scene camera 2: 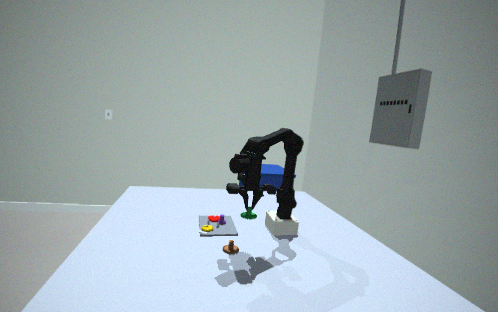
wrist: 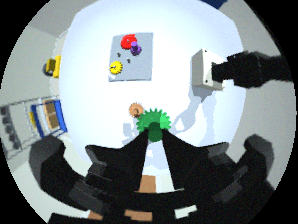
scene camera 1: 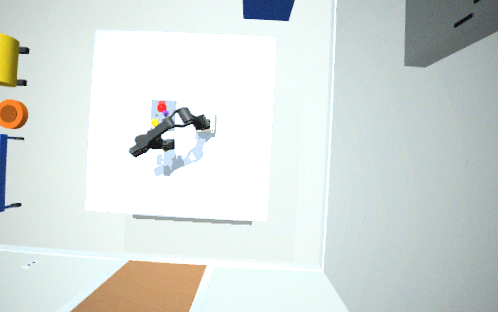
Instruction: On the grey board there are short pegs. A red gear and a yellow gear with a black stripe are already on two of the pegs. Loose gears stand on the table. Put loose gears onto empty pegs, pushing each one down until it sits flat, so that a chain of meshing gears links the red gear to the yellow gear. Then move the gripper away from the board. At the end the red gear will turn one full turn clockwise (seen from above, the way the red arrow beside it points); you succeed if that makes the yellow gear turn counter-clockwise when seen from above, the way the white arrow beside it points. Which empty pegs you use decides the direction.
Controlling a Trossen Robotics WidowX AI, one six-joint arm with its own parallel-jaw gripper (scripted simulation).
Scene:
gripper: holds a green gear (wrist: 154,121)

